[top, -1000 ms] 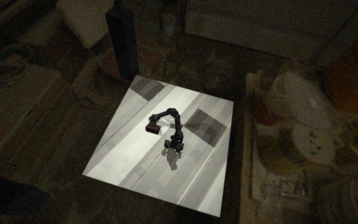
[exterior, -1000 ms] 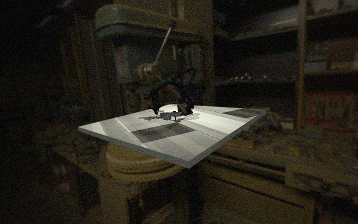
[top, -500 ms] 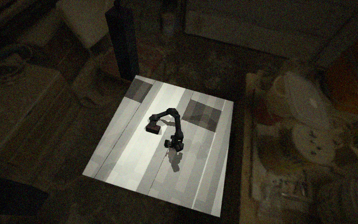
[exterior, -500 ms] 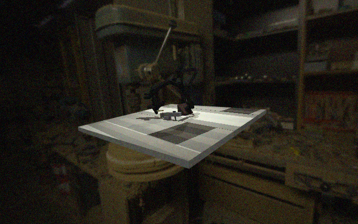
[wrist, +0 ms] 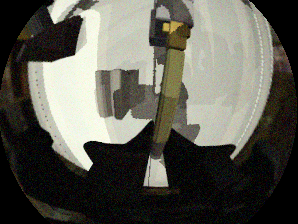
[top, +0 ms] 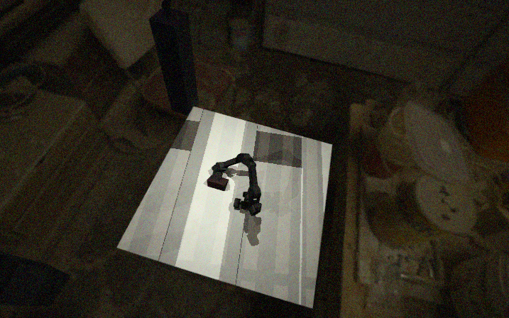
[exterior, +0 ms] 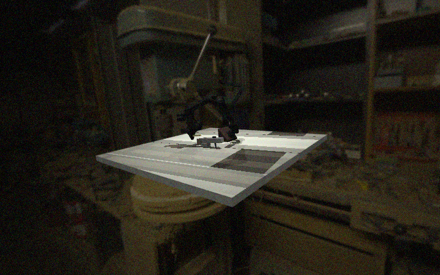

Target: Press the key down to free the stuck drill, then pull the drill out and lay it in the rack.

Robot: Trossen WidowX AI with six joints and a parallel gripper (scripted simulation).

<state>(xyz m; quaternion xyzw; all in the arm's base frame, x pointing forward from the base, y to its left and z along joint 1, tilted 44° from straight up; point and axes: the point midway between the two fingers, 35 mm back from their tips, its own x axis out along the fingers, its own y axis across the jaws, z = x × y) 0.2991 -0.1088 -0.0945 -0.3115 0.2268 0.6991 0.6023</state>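
The yellowish drill is 1 cm behind my gripper tip, 4 cm to the left of it and 4 cm above it. Also, from my gripper tip: dark grey housing block (3 cm behind, 20 cm to the left).
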